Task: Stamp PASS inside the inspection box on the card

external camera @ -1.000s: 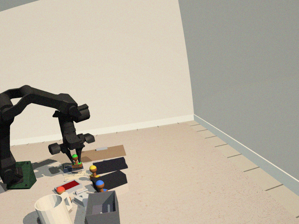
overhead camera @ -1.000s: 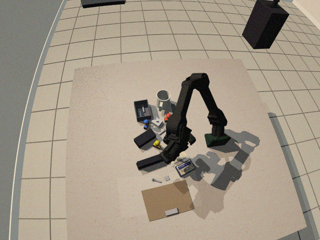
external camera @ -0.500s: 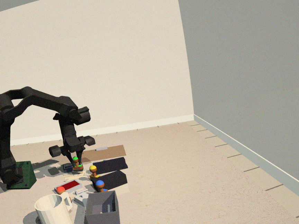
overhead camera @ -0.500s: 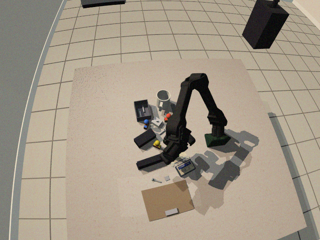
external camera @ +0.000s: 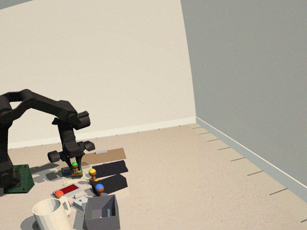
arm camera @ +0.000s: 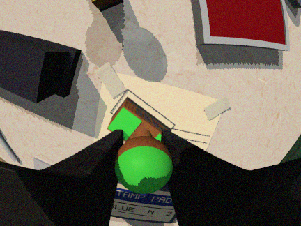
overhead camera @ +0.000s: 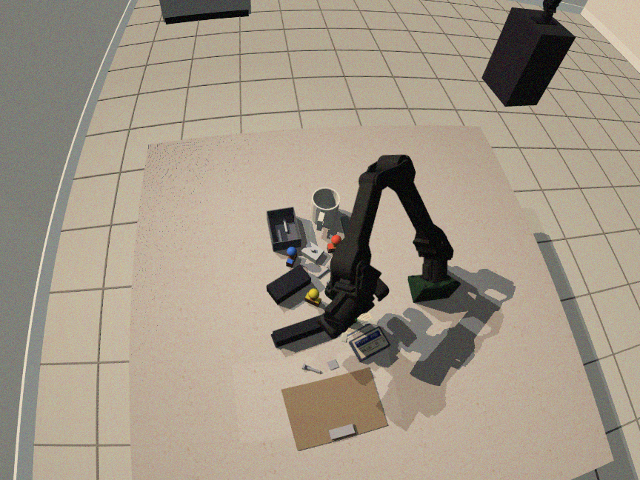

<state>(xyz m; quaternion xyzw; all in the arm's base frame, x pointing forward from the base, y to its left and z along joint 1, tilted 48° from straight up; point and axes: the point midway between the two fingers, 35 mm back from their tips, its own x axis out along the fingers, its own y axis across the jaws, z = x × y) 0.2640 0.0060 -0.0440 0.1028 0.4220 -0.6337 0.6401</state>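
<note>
Right now my gripper tip is 30 mm above the cream card and 20 mm past it. Also, from my gripper tip: yellow stamp (80 mm to the right, 70 mm ahead, 10 mm below); then green stamp (right at my gripper tip); then blue-labelled tin (80 mm to the left, 40 mm behind, 20 mm below).
</note>
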